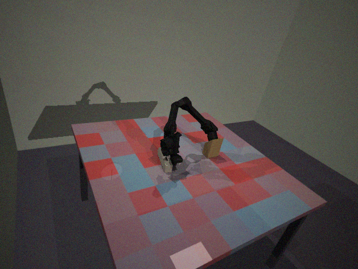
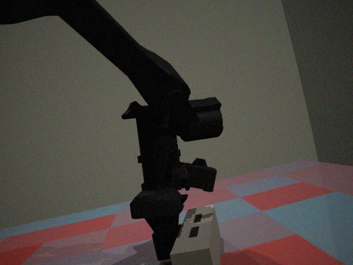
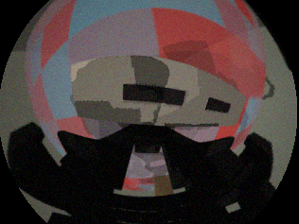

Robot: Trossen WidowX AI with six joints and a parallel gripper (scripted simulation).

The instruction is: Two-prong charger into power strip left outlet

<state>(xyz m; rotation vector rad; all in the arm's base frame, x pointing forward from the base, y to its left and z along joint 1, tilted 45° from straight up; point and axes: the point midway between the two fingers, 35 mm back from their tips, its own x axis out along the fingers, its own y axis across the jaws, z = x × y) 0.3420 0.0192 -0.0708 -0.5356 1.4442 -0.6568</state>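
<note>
Now: the black two-prong charger 20 mm ahead of my gripper tip and 10 mm above it.
</note>
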